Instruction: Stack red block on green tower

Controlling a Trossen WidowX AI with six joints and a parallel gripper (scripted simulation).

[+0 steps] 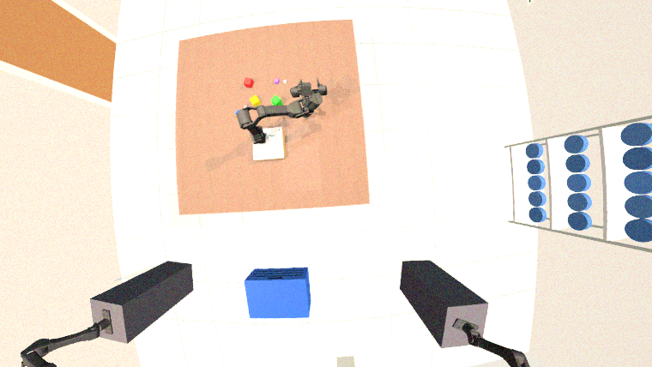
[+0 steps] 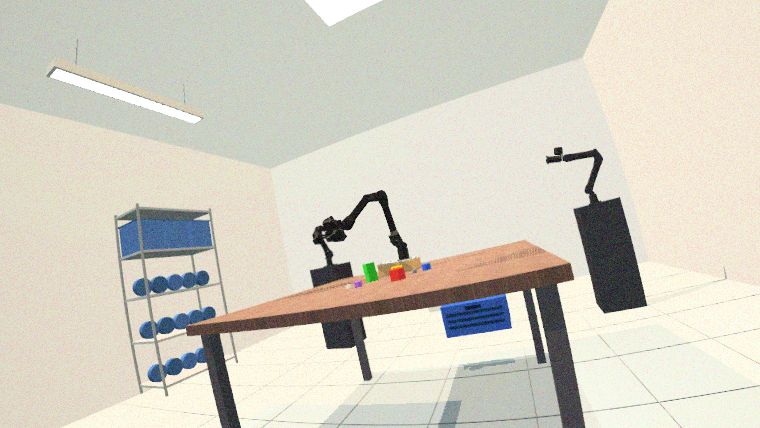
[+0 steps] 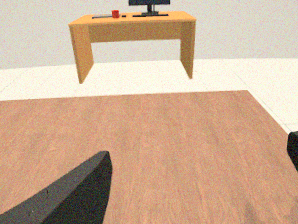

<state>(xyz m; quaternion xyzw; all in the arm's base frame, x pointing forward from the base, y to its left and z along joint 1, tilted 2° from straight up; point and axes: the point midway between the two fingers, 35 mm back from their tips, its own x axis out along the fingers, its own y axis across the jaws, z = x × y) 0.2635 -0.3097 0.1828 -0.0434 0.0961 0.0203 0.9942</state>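
My gripper tip is now 43 cm to the right of the red block, 23 cm above it and 10 cm short of it. Round my gripper tip: yellow block: 37 cm to the left, 23 cm below, 3 cm behind; white ball: 24 cm below, 18 cm to the left, 11 cm ahead; purple ball: 24 cm to the left, 24 cm below, 11 cm ahead.
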